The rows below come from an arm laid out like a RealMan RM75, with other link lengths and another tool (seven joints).
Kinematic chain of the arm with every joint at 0, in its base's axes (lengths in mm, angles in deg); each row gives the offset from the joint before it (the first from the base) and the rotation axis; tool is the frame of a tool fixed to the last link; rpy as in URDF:
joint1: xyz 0 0 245.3 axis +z
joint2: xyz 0 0 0 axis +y
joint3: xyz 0 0 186.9 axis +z
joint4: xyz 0 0 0 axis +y
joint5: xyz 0 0 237.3 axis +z
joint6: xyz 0 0 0 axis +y
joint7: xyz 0 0 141.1 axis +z
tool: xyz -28 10 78 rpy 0 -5.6 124.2
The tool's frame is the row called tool.
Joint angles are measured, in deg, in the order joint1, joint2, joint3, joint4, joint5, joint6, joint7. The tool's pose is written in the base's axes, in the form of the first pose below.
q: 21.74, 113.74, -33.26, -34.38, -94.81, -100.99, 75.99
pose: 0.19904, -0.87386, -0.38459, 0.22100, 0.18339, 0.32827, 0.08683
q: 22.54, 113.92, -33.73, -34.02, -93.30, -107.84, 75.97
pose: 0.23121, -0.86103, -0.35924, 0.27590, 0.16158, 0.30972, 0.09059
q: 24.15, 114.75, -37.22, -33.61, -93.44, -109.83, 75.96
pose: 0.25218, -0.86356, -0.31566, 0.30170, 0.14378, 0.30153, 0.07446
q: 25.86, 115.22, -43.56, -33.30, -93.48, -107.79, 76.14
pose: 0.26558, -0.87702, -0.26670, 0.29861, 0.13092, 0.30131, 0.04829
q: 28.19, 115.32, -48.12, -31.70, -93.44, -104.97, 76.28
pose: 0.27064, -0.88735, -0.23338, 0.29136, 0.12150, 0.30515, 0.02640
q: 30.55, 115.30, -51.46, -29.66, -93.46, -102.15, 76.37
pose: 0.27185, -0.89607, -0.20912, 0.28182, 0.11497, 0.30945, 0.00785
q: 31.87, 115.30, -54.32, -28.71, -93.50, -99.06, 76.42
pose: 0.27275, -0.90446, -0.19509, 0.26363, 0.11362, 0.31390, -0.00723
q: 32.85, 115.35, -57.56, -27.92, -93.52, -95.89, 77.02
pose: 0.26959, -0.91452, -0.17826, 0.24330, 0.11447, 0.31668, -0.02328
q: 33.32, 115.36, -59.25, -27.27, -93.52, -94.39, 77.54
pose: 0.26497, -0.92031, -0.16792, 0.23373, 0.11582, 0.31704, -0.03179
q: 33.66, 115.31, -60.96, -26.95, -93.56, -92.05, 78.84
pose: 0.25425, -0.92853, -0.16080, 0.21755, 0.11928, 0.32064, -0.04021
